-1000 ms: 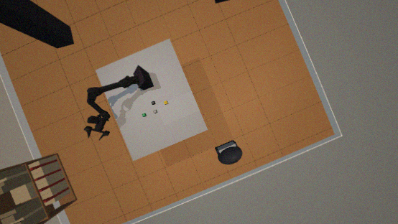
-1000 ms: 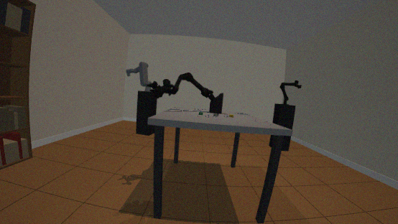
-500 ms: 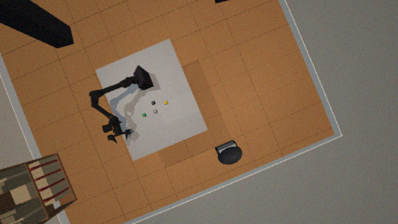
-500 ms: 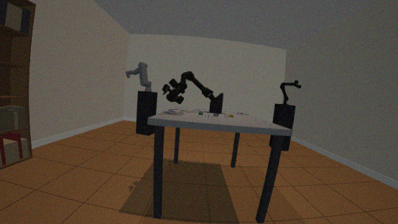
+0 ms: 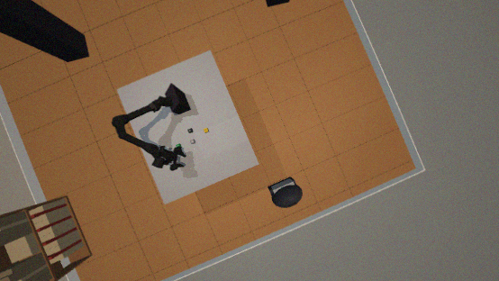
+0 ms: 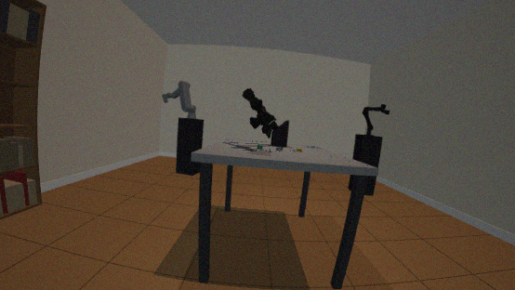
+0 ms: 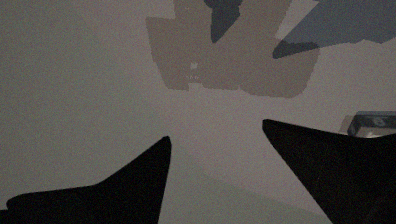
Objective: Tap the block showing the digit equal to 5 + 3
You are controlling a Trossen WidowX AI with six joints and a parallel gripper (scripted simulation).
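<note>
The green block is 14 cm behind my gripper tip, 9 cm below it and 6 cm to the right of it. The rest, counted from my gripper tip: black block 25 cm behind, 9 cm below, 7 cm to the left; grey block 15 cm behind, 9 cm below, 7 cm to the left; yellow block 22 cm behind, 20 cm to the left, 9 cm below.
</note>
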